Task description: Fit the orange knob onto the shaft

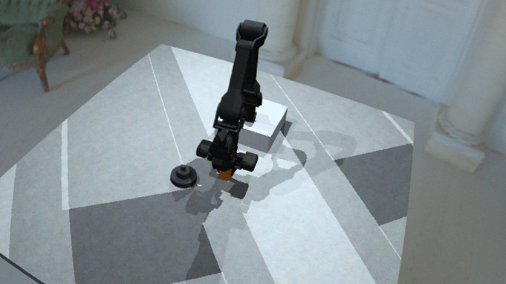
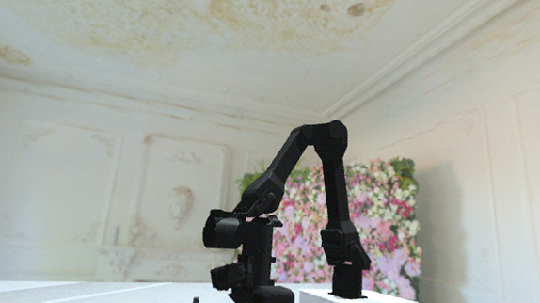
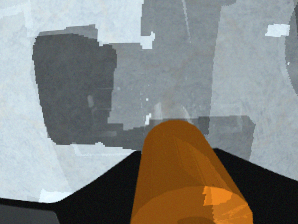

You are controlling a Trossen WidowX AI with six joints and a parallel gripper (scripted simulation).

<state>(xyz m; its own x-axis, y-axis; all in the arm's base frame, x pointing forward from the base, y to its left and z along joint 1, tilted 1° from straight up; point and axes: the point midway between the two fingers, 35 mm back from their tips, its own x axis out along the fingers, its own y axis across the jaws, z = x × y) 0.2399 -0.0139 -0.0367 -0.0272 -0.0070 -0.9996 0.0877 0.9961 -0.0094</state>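
My gripper tip is now 120 mm to the left of the pedestal, 60 mm short of it and 20 mm below it. Round my gripper tip: orange knob: 20 mm above.
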